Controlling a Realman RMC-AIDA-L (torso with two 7-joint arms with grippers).
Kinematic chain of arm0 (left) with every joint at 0, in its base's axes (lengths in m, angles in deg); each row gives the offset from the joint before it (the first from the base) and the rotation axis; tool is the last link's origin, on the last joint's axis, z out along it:
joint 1: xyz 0 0 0.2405 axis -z
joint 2: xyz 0 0 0 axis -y
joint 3: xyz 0 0 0.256 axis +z
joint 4: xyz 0 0 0 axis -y
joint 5: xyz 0 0 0.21 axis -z
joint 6: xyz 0 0 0 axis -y
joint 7: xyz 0 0 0.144 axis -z
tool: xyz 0 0 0
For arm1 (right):
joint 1: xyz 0 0 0.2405 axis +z
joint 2: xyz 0 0 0 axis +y
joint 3: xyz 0 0 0.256 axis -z
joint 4: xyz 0 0 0 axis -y
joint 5: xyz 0 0 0.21 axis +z
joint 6: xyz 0 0 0 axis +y
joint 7: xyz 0 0 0.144 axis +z
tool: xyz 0 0 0
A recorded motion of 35 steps. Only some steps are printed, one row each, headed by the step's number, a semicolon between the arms.
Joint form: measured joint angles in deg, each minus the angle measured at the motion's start. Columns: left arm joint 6, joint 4, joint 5, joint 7, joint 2, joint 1, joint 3; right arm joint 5, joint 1, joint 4, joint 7, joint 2, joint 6, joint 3.
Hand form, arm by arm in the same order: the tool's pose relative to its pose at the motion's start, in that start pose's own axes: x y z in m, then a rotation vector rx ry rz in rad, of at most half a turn. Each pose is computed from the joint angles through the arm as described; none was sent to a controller.
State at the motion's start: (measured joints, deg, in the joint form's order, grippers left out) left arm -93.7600 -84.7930 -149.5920 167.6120 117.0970 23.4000 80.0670; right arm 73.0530 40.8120 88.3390 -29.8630 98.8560 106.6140 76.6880
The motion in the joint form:
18: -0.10 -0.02 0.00 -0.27 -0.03 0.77 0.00; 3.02 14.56 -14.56 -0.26 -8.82 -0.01 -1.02
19: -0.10 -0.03 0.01 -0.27 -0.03 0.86 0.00; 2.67 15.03 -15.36 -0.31 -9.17 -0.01 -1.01
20: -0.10 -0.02 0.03 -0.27 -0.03 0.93 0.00; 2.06 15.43 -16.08 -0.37 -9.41 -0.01 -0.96
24: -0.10 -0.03 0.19 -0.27 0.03 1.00 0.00; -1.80 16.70 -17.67 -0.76 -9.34 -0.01 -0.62
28: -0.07 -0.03 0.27 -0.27 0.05 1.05 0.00; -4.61 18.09 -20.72 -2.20 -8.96 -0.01 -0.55
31: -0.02 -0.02 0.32 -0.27 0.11 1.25 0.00; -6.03 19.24 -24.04 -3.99 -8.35 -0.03 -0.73
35: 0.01 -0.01 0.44 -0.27 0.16 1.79 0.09; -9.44 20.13 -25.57 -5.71 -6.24 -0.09 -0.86
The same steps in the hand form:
18: 0.0043 0.0021 -0.0018 0.0010 0.0056 0.0163; -0.0570 -0.0262 -0.0481 0.0442 0.0035 -0.0184
19: 0.0048 0.0024 -0.0020 0.0010 0.0066 0.0178; -0.0578 -0.0285 -0.0500 0.0512 0.0075 -0.0120
20: 0.0052 0.0026 -0.0021 0.0007 0.0071 0.0187; -0.0581 -0.0311 -0.0511 0.0603 0.0140 -0.0047
24: 0.0057 0.0036 -0.0021 -0.0030 0.0085 0.0201; -0.0582 -0.0397 -0.0504 0.1069 0.0513 0.0112
28: 0.0061 0.0041 -0.0022 -0.0045 0.0098 0.0210; -0.0580 -0.0482 -0.0475 0.1232 0.0791 0.0243
31: 0.0074 0.0051 -0.0024 -0.0061 0.0125 0.0240; -0.0576 -0.0542 -0.0427 0.1123 0.0932 0.0324
35: 0.0105 0.0076 -0.0033 -0.0083 0.0173 0.0335; -0.0576 -0.0572 -0.0301 0.1143 0.1228 0.0221

